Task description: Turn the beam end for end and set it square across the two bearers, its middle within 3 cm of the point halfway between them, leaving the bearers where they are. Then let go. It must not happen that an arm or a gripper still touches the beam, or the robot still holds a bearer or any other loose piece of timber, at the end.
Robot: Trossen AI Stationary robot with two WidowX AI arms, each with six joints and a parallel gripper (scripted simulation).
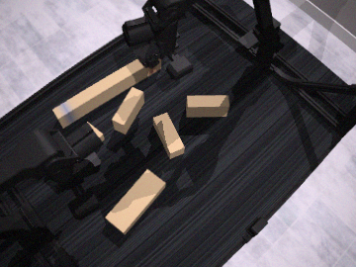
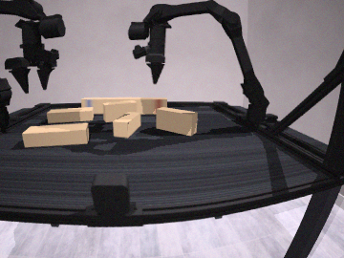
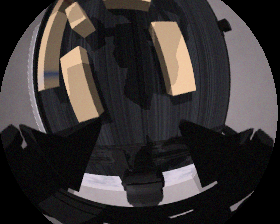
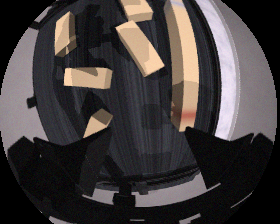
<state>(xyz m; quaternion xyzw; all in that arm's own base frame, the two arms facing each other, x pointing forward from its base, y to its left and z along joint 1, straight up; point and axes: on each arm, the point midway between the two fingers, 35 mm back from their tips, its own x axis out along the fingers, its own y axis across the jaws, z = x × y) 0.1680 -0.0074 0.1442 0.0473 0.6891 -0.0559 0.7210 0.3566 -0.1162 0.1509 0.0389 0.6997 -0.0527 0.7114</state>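
My left gripper is now 23 cm short of the beam, 26 cm to the left of it and 13 cm above it.
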